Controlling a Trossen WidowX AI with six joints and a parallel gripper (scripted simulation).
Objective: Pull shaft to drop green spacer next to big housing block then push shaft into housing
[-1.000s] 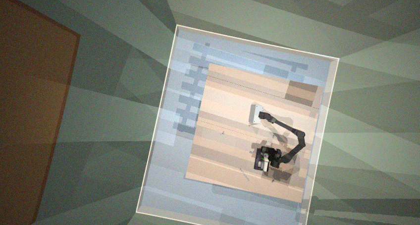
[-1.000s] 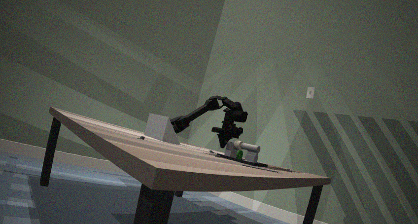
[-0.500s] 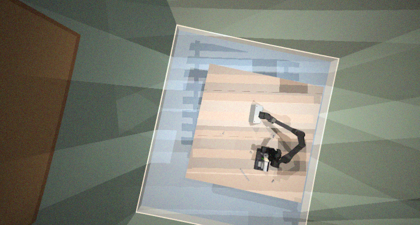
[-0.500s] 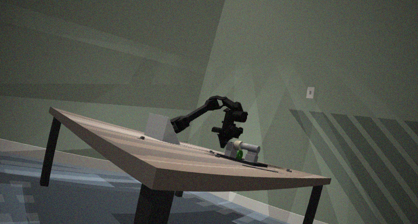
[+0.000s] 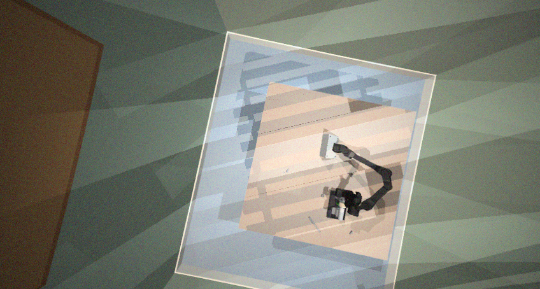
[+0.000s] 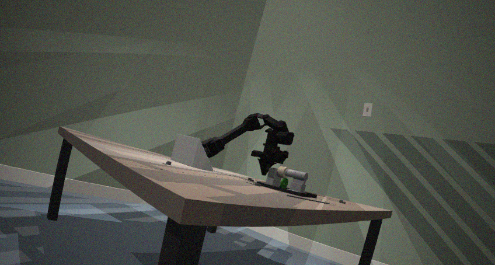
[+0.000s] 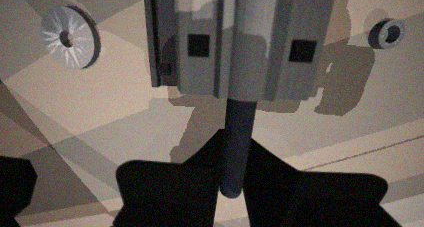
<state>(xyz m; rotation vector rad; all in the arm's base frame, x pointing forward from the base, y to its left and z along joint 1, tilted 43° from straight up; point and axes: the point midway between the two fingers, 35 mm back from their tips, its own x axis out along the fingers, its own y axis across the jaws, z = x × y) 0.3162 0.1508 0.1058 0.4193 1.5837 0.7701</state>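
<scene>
The dark shaft lies 50 mm ahead of my gripper tip, 30 mm above it and 10 mm to the left of it. From my gripper tip the other things lie so: green spacer (120 mm ahead, 20 mm to the left, 10 mm below).
</scene>
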